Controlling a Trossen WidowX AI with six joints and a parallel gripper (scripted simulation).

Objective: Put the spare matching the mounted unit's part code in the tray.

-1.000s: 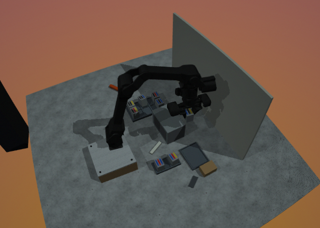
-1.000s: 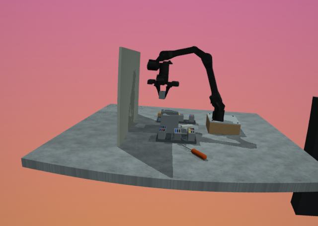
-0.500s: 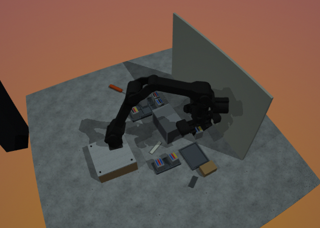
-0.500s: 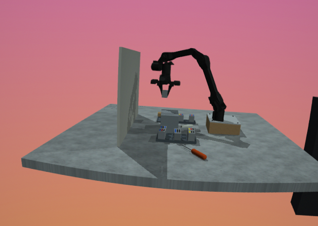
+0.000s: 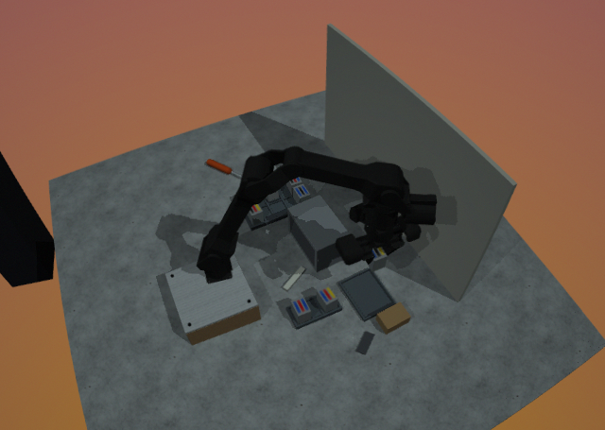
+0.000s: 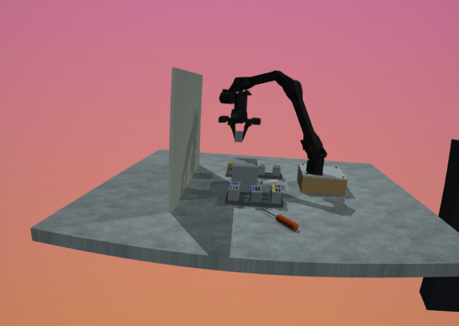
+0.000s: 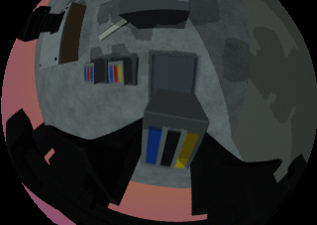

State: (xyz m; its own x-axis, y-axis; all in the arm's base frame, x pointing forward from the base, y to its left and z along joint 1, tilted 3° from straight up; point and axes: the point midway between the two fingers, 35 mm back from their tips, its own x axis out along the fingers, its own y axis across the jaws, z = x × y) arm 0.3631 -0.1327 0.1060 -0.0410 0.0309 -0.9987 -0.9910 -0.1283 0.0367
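My gripper tip is 160 mm above the dark tray. From my gripper tip the other things lie so: grey spare 20 mm above; mounted unit 200 mm to the left, 110 mm below, 80 mm behind; tan block 150 mm below, 90 mm to the right, 30 mm ahead.
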